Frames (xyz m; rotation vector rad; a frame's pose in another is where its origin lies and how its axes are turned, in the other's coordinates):
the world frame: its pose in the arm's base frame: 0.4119 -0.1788 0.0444 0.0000 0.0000 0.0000
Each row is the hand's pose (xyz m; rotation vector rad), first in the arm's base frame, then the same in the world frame.
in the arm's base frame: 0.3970 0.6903 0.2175 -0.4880 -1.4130 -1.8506
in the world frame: -0.0149 0.8691 0.1731 -0.4880 -1.4130 -1.8506
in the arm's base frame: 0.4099 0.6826 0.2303 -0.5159 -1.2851 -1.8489
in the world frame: -0.0020 0.8614 0.1859 -0.5159 -1.2851 -1.8489
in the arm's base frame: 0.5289 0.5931 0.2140 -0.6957 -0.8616 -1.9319
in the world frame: 0.1170 0.7719 0.1696 -0.6957 -0.8616 -1.9319
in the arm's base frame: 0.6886 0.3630 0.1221 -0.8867 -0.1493 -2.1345
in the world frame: 0.2767 0.5418 0.0777 -0.8867 -0.1493 -2.1345
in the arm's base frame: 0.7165 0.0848 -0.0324 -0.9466 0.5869 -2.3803
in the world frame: 0.3046 0.2636 -0.0768 -0.9466 0.5869 -2.3803
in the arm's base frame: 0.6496 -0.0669 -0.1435 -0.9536 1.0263 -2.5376
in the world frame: 0.2377 0.1119 -0.1879 -0.9536 1.0263 -2.5376
